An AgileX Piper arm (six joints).
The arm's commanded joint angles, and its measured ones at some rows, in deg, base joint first. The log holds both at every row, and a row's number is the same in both.
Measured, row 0: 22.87, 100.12, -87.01, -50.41, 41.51, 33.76
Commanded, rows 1 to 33: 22.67, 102.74, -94.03, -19.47, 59.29, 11.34; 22.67, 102.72, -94.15, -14.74, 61.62, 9.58; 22.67, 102.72, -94.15, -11.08, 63.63, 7.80; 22.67, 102.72, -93.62, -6.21, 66.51, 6.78; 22.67, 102.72, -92.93, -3.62, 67.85, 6.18; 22.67, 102.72, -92.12, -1.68, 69.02, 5.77; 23.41, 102.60, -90.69, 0.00, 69.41, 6.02; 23.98, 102.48, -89.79, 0.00, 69.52, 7.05; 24.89, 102.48, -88.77, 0.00, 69.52, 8.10; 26.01, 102.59, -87.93, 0.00, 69.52, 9.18; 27.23, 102.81, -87.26, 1.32, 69.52, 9.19; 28.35, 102.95, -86.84, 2.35, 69.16, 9.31; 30.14, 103.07, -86.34, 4.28, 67.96, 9.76; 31.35, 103.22, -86.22, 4.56, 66.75, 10.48; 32.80, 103.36, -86.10, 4.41, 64.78, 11.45; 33.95, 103.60, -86.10, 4.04, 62.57, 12.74; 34.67, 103.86, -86.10, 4.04, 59.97, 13.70; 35.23, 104.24, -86.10, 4.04, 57.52, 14.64; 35.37, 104.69, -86.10, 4.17, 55.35, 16.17; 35.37, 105.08, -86.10, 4.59, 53.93, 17.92; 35.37, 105.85, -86.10, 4.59, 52.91, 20.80; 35.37, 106.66, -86.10, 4.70, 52.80, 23.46; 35.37, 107.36, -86.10, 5.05, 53.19, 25.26; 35.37, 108.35, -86.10, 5.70, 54.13, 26.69; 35.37, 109.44, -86.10, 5.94, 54.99, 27.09; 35.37, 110.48, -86.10, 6.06, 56.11, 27.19; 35.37, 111.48, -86.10, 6.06, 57.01, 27.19; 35.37, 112.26, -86.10, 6.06, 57.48, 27.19; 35.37, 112.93, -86.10, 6.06, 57.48, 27.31; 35.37, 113.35, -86.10, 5.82, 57.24, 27.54; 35.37, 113.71, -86.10, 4.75, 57.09, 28.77; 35.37, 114.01, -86.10, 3.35, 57.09, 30.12; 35.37, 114.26, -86.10, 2.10, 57.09, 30.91
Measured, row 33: 35.43, 113.42, -86.26, 5.65, 57.15, 27.84
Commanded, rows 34 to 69: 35.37, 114.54, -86.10, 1.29, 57.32, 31.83; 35.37, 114.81, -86.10, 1.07, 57.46, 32.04; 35.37, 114.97, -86.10, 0.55, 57.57, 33.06; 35.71, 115.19, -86.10, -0.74, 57.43, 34.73; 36.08, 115.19, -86.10, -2.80, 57.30, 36.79; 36.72, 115.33, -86.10, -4.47, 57.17, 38.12; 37.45, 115.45, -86.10, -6.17, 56.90, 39.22; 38.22, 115.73, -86.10, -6.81, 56.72, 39.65; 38.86, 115.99, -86.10, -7.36, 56.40, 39.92; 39.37, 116.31, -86.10, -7.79, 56.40, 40.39; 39.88, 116.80, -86.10, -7.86, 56.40, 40.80; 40.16, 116.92, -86.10, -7.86, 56.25, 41.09; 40.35, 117.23, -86.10, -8.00, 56.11, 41.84; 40.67, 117.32, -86.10, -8.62, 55.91, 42.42; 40.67, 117.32, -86.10, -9.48, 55.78, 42.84; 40.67, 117.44, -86.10, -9.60, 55.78, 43.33; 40.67, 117.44, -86.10, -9.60, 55.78, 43.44; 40.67, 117.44, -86.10, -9.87, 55.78, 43.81; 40.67, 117.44, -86.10, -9.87, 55.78, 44.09; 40.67, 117.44, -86.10, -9.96, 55.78, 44.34; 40.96, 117.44, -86.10, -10.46, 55.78, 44.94; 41.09, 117.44, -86.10, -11.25, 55.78, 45.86; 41.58, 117.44, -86.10, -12.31, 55.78, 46.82; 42.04, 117.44, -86.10, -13.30, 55.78, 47.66; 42.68, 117.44, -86.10, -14.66, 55.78, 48.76; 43.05, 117.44, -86.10, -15.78, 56.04, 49.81; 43.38, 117.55, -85.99, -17.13, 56.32, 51.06; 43.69, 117.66, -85.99, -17.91, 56.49, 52.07; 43.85, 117.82, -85.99, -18.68, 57.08, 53.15; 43.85, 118.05, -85.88, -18.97, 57.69, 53.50; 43.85, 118.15, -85.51, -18.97, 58.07, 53.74; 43.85, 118.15, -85.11, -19.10, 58.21, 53.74; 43.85, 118.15, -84.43, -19.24, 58.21, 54.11; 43.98, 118.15, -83.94, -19.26, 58.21, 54.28; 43.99, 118.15, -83.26, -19.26, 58.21, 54.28; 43.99, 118.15, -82.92, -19.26, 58.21, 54.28
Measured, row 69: 43.76, 118.09, -84.51, -18.33, 57.73, 53.54
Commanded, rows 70 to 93: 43.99, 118.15, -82.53, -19.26, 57.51, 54.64; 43.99, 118.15, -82.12, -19.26, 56.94, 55.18; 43.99, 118.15, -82.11, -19.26, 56.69, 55.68; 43.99, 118.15, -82.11, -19.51, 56.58, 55.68; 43.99, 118.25, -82.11, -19.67, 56.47, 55.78; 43.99, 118.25, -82.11, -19.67, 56.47, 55.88; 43.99, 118.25, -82.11, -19.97, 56.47, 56.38; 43.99, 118.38, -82.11, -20.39, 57.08, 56.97; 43.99, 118.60, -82.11, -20.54, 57.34, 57.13; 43.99, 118.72, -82.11, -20.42, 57.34, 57.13; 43.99, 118.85, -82.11, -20.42, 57.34, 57.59; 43.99, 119.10, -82.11, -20.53, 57.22, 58.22; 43.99, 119.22, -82.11, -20.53, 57.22, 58.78; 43.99, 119.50, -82.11, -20.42, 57.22, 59.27; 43.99, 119.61, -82.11, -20.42, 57.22, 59.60; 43.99, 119.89, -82.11, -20.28, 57.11, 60.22; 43.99, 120.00, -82.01, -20.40, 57.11, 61.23; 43.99, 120.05, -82.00, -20.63, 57.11, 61.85; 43.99, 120.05, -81.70, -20.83, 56.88, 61.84; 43.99, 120.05, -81.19, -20.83, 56.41, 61.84; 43.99, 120.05, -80.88, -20.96, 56.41, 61.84; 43.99, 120.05, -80.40, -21.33, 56.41, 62.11; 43.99, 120.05, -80.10, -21.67, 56.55, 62.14; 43.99, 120.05, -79.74, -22.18, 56.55, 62.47
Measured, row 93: 43.88, 120.05, -81.03, -20.31, 56.69, 61.50
